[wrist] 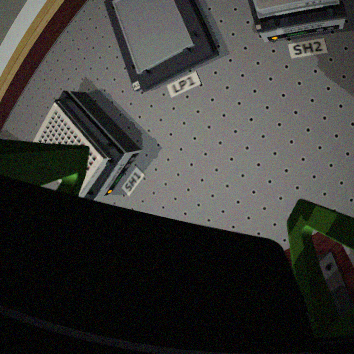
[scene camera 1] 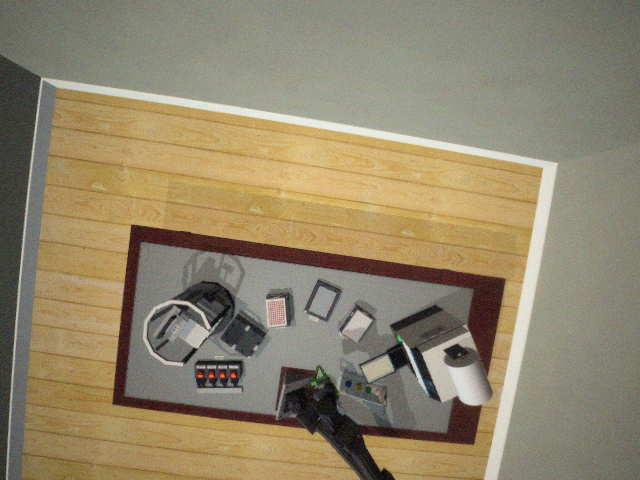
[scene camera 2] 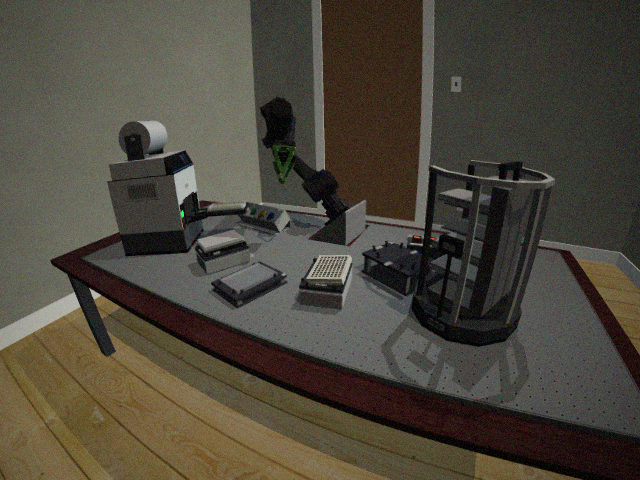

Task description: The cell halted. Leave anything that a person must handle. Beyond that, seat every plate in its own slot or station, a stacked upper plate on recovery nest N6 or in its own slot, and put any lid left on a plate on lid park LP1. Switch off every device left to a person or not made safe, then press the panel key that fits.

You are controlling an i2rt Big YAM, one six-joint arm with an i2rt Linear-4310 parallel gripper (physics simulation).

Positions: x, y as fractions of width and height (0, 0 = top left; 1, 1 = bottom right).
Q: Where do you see a button panel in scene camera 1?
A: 0.54, 0.80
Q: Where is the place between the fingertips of my gripper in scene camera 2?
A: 0.44, 0.37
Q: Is my gripper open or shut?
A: Open.
